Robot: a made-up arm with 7 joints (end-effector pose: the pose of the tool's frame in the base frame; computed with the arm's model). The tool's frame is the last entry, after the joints.
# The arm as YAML. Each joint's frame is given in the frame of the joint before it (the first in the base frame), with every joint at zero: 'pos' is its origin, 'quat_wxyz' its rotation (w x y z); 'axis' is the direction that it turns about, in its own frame. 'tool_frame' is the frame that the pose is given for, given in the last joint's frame.
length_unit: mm
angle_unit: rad
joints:
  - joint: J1
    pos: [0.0, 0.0, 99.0]
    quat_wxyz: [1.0, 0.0, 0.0, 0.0]
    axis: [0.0, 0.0, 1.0]
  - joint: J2
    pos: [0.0, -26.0, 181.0]
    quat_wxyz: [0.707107, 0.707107, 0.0, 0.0]
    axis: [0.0, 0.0, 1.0]
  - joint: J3
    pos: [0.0, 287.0, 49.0]
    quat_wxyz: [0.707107, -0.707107, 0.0, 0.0]
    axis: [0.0, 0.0, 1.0]
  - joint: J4
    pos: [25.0, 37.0, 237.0]
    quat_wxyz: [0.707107, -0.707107, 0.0, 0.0]
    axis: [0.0, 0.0, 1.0]
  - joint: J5
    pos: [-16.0, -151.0, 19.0]
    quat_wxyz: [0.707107, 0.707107, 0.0, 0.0]
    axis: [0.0, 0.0, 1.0]
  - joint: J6
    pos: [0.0, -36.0, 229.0]
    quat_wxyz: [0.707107, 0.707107, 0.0, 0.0]
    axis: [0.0, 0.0, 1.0]
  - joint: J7
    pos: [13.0, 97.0, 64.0]
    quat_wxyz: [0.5, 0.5, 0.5, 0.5]
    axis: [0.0, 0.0, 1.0]
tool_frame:
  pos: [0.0, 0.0, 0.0]
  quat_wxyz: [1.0, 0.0, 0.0, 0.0]
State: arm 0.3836 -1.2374 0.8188 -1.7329 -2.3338 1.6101 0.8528
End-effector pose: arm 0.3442 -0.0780 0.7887 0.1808 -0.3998 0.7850 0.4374
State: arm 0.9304 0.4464 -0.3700 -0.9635 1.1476 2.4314 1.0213
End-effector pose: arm -0.2671 -0.4388 0.8565 0.7537 -0.2774 0.0762 0.5909
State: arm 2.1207 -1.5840 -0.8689 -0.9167 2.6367 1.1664 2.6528
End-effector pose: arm -0.6118 0.6464 0.3526 0.4958 -0.1600 -0.7376 0.4296
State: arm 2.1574 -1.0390 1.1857 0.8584 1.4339 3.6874 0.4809
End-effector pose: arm -0.5158 0.3500 0.5749 -0.8094 0.4133 -0.1588 0.3859
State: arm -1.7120 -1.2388 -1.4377 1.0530 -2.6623 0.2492 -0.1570
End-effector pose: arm -0.5772 -0.7541 0.3501 -0.0081 0.3683 -0.9281 0.0538
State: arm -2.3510 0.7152 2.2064 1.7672 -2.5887 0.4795 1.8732
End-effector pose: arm 0.6049 0.2844 0.3592 0.4245 0.2608 0.5828 0.6419
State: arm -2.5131 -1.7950 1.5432 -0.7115 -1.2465 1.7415 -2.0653
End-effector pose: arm -0.8227 -0.1036 0.2434 0.5473 -0.4379 -0.6059 0.3762
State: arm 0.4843 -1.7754 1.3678 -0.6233 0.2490 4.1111 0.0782
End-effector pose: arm 0.7947 0.2237 0.1088 -0.3791 -0.5711 0.6362 0.3541
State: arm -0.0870 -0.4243 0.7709 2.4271 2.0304 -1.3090 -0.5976
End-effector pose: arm 0.1561 0.2272 0.4463 0.0375 -0.1339 0.5021 0.8536
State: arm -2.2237 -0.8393 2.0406 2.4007 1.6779 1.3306 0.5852
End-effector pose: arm 0.0818 -0.1350 0.4470 -0.1789 0.7138 0.1035 0.6691
